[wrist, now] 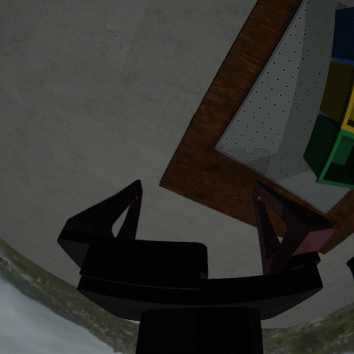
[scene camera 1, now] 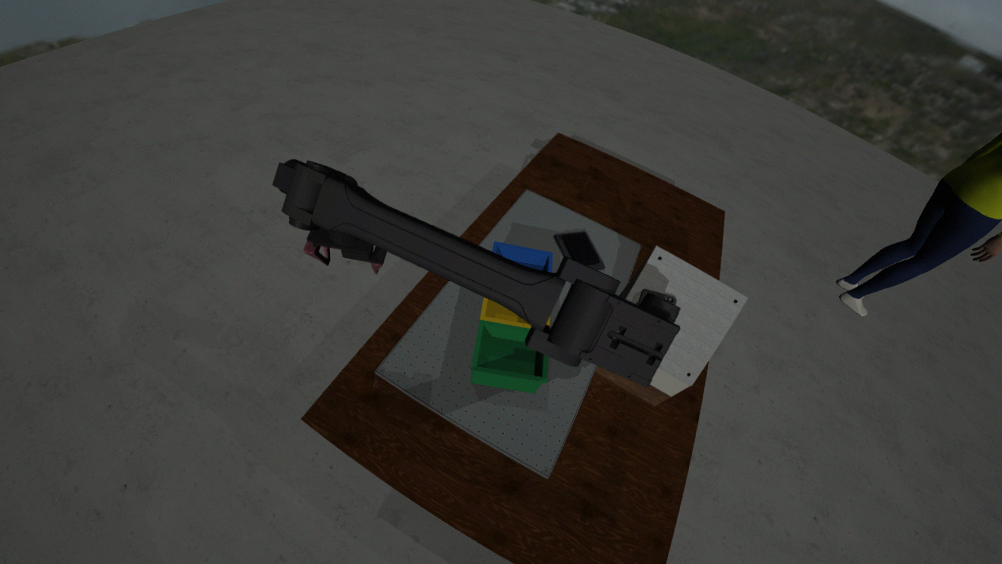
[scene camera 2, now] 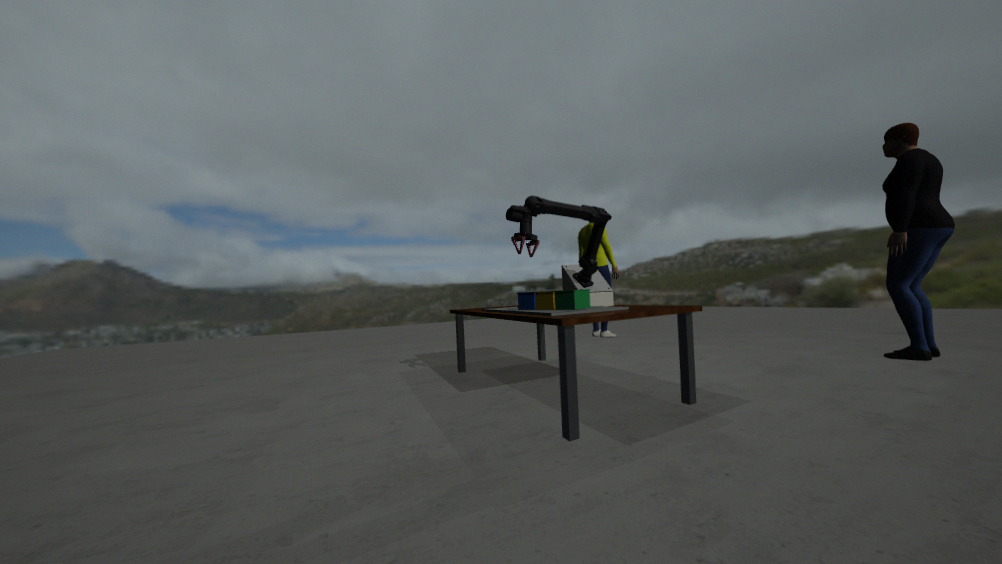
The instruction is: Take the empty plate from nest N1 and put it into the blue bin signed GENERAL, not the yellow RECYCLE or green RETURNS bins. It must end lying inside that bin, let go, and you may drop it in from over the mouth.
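Note:
My gripper (scene camera 1: 350, 266) (scene camera 2: 525, 253) (wrist: 197, 185) is open and empty, pointing down high beyond the table's left edge in scene camera 1, away from the bins. The blue bin (scene camera 1: 522, 255) (scene camera 2: 525, 300) (wrist: 344, 37) is partly covered by the arm in scene camera 1. The yellow bin (scene camera 1: 501, 311) (scene camera 2: 544, 300) (wrist: 336, 87) stands between it and the green bin (scene camera 1: 504, 379) (scene camera 2: 572, 299) (wrist: 316, 145). A dark, flat rectangular object (scene camera 1: 581, 248) lies right of the blue bin. I cannot tell whether it is nest N1 or the plate, and no label is readable.
The bins stand on a grey perforated board (scene camera 1: 434, 357) (wrist: 260, 110) on the brown table (scene camera 1: 596, 448) (scene camera 2: 631, 315) (wrist: 200, 165). The arm's base is at a pale slab (scene camera 1: 701, 308). A person in yellow (scene camera 1: 911, 231) (scene camera 2: 608, 248) and one in black (scene camera 2: 918, 189) stand beyond the table.

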